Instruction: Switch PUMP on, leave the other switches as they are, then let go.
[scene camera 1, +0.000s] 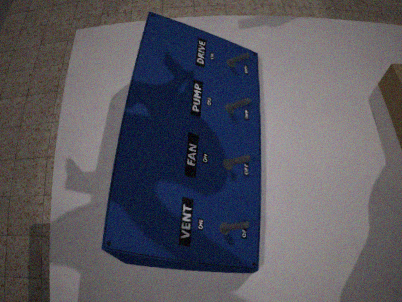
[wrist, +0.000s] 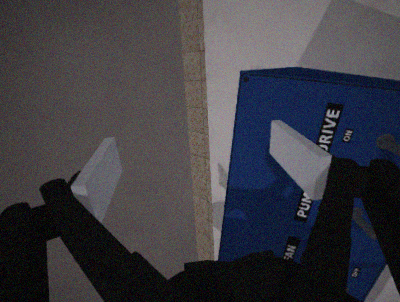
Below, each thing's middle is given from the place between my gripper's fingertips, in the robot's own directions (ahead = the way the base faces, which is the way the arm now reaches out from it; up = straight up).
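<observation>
I consider the blue switch panel (scene camera 1: 172, 191): my hand is 260 mm above it. Measured from the panel, my hand is also 20 mm beyond it and 210 mm to the right of it.
</observation>
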